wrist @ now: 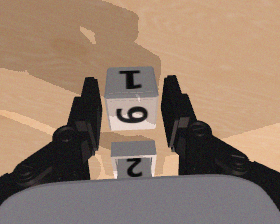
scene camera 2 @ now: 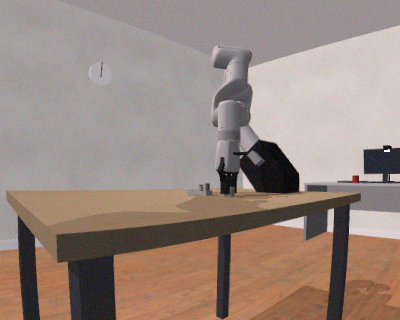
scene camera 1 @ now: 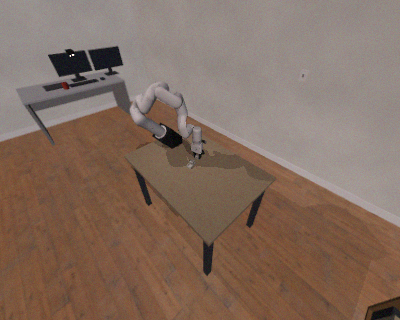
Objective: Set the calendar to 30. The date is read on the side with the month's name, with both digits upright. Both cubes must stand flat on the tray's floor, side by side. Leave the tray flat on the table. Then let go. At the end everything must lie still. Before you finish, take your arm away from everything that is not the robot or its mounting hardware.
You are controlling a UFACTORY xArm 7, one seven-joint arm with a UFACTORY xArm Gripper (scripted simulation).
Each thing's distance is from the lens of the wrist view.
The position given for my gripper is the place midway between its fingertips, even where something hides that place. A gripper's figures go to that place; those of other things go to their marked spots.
my gripper [wrist: 131, 92]: 14 cm
low tray [wrist: 129, 149]: 19 cm
